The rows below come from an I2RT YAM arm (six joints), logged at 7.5 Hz.
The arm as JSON. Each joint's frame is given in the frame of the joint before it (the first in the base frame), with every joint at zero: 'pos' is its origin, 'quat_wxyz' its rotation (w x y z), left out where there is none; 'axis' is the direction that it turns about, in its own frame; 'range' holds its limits. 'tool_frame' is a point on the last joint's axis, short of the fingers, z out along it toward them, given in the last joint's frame.
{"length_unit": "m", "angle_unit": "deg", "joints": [
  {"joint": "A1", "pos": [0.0, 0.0, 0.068], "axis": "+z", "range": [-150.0, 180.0]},
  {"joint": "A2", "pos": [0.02, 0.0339, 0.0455], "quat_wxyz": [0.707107, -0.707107, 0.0, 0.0], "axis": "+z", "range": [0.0, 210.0]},
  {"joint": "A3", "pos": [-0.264, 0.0, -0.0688], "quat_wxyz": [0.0, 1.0, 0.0, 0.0], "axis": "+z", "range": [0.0, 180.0]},
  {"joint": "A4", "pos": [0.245, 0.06, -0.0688], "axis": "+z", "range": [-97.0, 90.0]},
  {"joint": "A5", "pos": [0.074, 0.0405, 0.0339], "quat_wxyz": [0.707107, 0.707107, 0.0, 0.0], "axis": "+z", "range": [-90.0, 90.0]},
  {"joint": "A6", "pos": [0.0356, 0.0, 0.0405], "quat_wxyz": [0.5, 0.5, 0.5, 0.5], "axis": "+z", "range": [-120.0, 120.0]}
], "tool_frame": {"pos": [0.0, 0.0, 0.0], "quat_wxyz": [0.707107, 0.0, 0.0, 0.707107]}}
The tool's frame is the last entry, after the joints.
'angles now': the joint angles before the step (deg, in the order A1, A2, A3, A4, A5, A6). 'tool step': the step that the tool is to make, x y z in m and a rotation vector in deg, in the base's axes. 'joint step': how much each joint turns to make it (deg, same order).
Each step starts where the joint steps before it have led.
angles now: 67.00 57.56 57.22 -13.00 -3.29 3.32
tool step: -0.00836 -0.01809 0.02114 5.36 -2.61 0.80
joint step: 0.06 -4.20 0.75 0.97 -0.67 -0.44
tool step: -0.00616 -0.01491 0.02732 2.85 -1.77 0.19
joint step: -0.08 -1.77 4.60 -3.09 -0.22 -0.54
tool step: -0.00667 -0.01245 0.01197 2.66 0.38 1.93
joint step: 0.01 -2.10 1.33 -1.01 -1.99 1.29
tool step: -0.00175 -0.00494 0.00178 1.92 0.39 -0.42
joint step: -0.03 -1.20 -0.65 1.19 0.37 1.12
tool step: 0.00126 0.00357 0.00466 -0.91 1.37 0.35
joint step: 0.01 1.51 2.17 -1.94 -0.35 0.91
